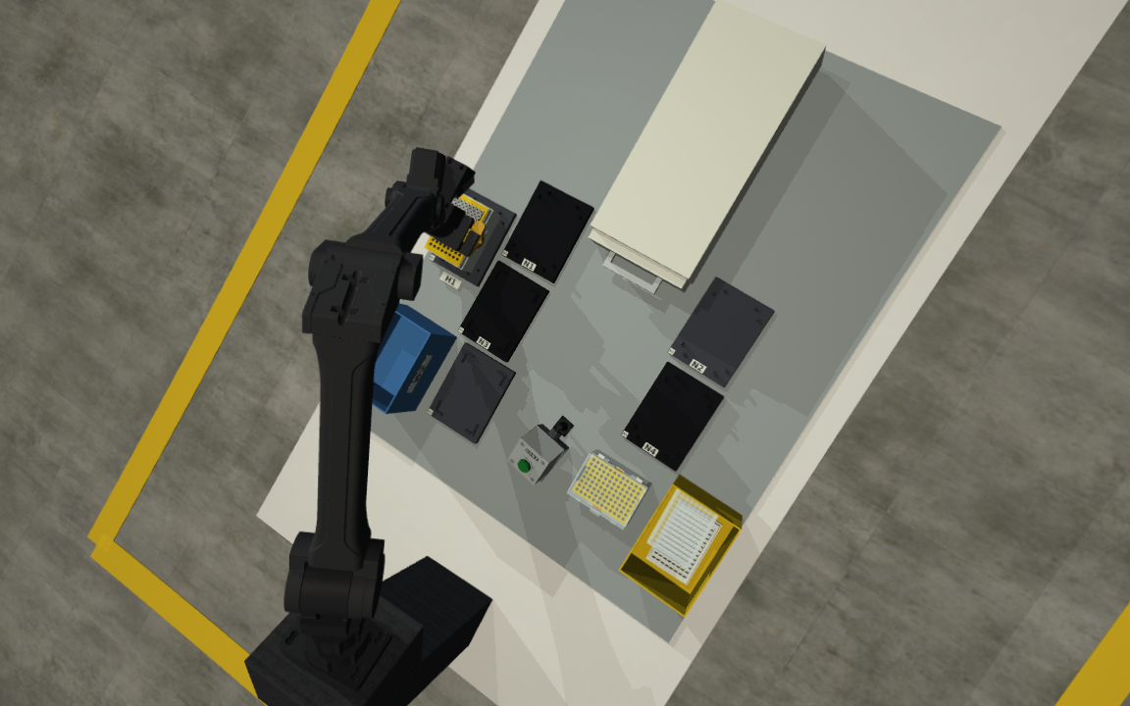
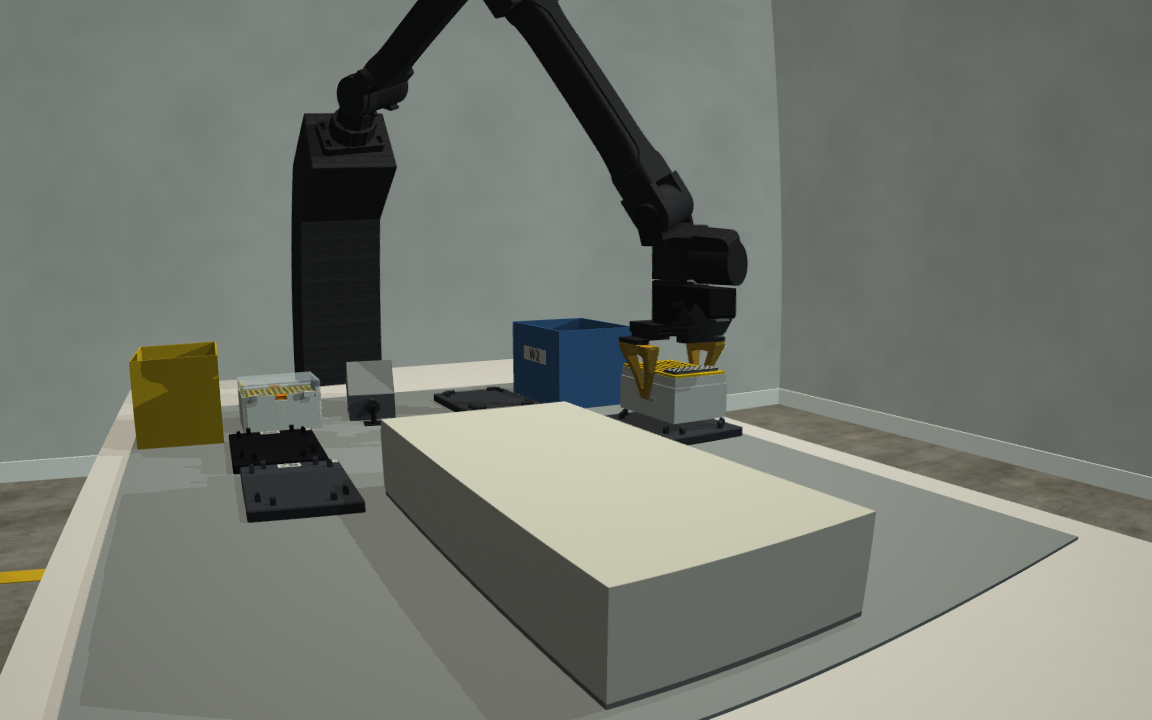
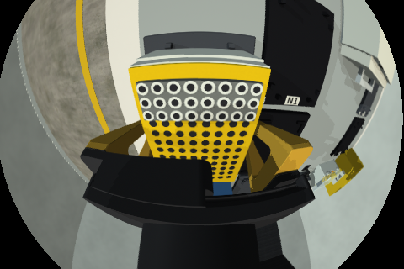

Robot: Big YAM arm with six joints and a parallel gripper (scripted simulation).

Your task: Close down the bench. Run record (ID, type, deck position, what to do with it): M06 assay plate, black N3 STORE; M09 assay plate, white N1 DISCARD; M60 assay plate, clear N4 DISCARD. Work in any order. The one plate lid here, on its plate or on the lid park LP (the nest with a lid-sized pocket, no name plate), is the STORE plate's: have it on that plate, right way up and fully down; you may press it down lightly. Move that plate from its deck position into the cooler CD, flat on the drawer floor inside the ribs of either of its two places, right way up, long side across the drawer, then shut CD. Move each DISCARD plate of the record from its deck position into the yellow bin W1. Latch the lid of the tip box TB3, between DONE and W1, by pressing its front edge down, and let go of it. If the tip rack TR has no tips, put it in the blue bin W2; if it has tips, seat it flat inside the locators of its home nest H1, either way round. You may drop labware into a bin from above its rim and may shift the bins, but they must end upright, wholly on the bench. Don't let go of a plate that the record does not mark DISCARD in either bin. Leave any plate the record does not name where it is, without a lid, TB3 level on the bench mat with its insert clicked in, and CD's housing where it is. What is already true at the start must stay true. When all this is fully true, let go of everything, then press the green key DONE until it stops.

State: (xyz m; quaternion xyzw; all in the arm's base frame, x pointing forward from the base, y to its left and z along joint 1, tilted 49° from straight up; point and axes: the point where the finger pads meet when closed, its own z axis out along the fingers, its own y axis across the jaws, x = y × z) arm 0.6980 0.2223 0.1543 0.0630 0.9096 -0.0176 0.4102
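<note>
My hand is 10 mm below the yellow tip rack and 10 mm past it. Also, from my hand: nest N3: 120 mm behind, 110 mm to the right, 50 mm below; home nest H1: 50 mm below; nest N1: 150 mm to the right, 50 mm below, 50 mm ahead.
</note>
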